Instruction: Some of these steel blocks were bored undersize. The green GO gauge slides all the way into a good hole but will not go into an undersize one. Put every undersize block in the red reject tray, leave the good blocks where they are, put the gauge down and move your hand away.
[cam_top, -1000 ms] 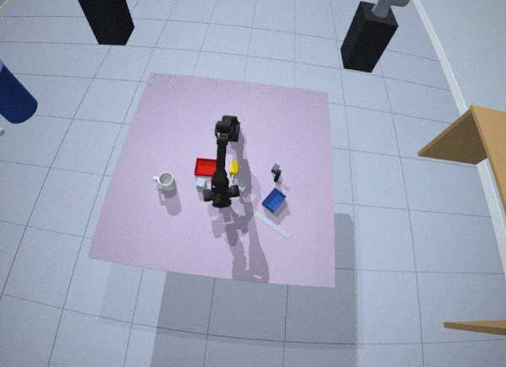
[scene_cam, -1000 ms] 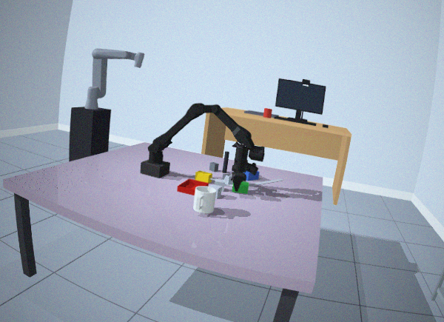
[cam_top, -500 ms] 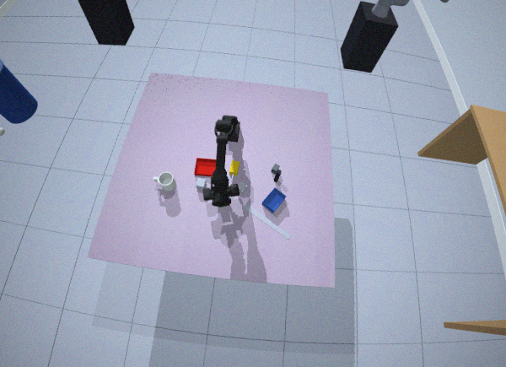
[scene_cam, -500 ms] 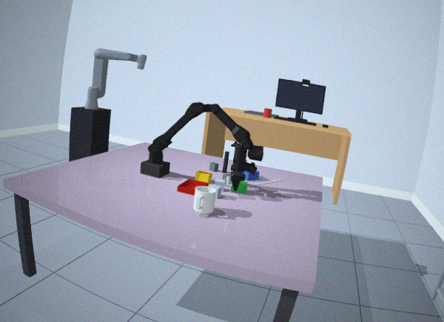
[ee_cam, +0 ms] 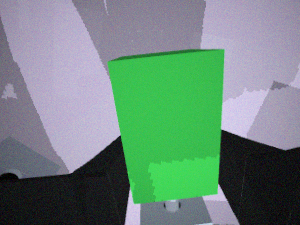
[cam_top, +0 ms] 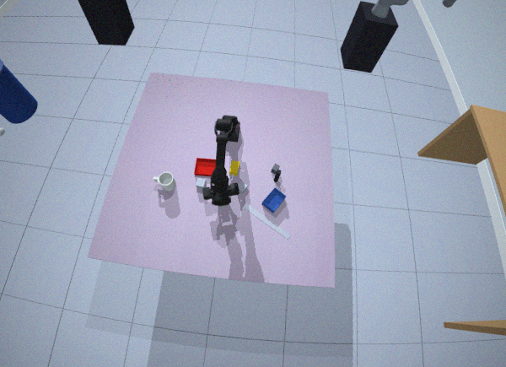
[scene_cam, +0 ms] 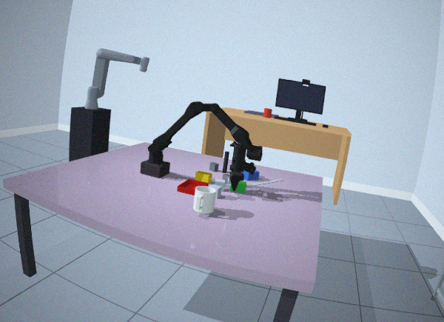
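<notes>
Now: the yellow gauge 140 mm behind my gripper tip, 50 mm to the left of it and 10 mm above it. Also, from my gripper tip: red reject tray: 170 mm behind, 100 mm to the right; steel block: 120 mm to the right, 60 mm behind, 10 mm above; green GO gauge: 20 mm above, 10 mm behind.
</notes>
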